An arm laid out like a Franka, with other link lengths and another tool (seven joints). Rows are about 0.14 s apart.
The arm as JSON. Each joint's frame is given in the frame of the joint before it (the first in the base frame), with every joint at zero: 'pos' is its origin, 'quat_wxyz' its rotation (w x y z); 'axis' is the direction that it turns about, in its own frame. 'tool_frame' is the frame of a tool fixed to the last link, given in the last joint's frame.
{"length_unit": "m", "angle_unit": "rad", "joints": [
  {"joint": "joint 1", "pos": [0.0, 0.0, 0.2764], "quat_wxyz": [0.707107, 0.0, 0.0, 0.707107], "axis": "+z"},
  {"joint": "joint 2", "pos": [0.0, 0.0, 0.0], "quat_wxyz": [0.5, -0.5, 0.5, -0.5], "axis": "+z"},
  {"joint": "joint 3", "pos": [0.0, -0.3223, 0.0], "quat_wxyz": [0.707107, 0.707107, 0.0, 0.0], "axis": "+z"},
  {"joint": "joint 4", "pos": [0.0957, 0.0, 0.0], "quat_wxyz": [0.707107, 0.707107, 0.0, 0.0], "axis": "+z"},
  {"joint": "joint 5", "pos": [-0.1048, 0.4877, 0.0], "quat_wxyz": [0.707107, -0.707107, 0.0, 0.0], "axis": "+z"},
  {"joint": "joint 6", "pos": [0.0, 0.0, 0.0], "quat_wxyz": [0.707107, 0.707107, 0.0, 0.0], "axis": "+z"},
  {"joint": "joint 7", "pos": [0.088, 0.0, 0.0], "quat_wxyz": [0.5, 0.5, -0.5, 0.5], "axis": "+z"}
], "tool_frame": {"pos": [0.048, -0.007, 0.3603], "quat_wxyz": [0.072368, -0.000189, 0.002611, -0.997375]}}
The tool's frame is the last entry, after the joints.
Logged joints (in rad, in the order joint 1, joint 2, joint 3, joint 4, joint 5, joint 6, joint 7), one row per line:
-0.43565, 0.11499, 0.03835, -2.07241, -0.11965, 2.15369, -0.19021
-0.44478, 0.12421, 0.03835, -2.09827, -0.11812, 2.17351, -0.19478
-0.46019, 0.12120, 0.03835, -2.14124, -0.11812, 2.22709, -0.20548
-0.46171, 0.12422, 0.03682, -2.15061, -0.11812, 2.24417, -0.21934
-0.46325, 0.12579, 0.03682, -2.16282, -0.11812, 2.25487, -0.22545
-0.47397, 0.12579, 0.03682, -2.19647, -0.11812, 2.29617, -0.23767
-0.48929, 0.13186, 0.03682, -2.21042, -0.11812, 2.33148, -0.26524
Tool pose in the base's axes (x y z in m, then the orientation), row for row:
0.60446, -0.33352, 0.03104, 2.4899, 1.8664, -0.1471
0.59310, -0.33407, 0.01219, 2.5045, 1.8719, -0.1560
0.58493, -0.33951, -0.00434, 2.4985, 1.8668, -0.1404
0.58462, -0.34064, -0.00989, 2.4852, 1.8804, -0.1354
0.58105, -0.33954, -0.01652, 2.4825, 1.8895, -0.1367
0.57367, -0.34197, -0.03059, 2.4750, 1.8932, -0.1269
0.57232, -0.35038, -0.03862, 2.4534, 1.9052, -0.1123
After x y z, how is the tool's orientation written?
As a rotation vector, in radians.
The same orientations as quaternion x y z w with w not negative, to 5 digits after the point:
0.79920, 0.59907, -0.04722, 0.01318
0.79999, 0.59792, -0.04983, 0.00548
0.80024, 0.59791, -0.04497, 0.00977
0.79665, 0.60278, -0.04340, 0.01111
0.79493, 0.60504, -0.04377, 0.00941
0.79356, 0.60702, -0.04069, 0.01147
0.78920, 0.61285, -0.03612, 0.01664

